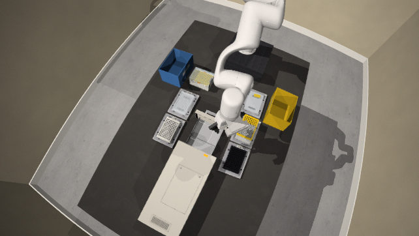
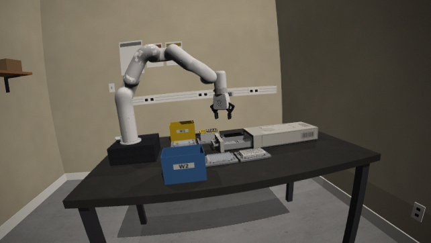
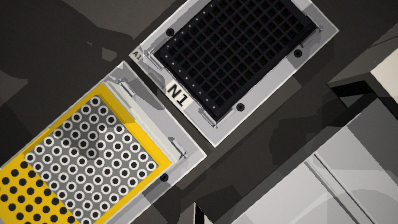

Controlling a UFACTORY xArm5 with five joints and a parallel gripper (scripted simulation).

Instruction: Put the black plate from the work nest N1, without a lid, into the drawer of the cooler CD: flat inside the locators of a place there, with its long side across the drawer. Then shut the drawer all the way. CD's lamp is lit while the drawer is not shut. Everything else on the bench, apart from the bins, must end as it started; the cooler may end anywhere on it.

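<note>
Now: hand 15 cm above the black plate, 11 cm to the right of it and 9 cm short of it. Also, from my hand: cooler CD (20 cm ahead, 13 cm below, 8 cm to the right); then work nest N1 (16 cm below, 11 cm to the left, 9 cm ahead); then drawer (13 cm below, 8 cm to the right, 5 cm ahead).
</note>
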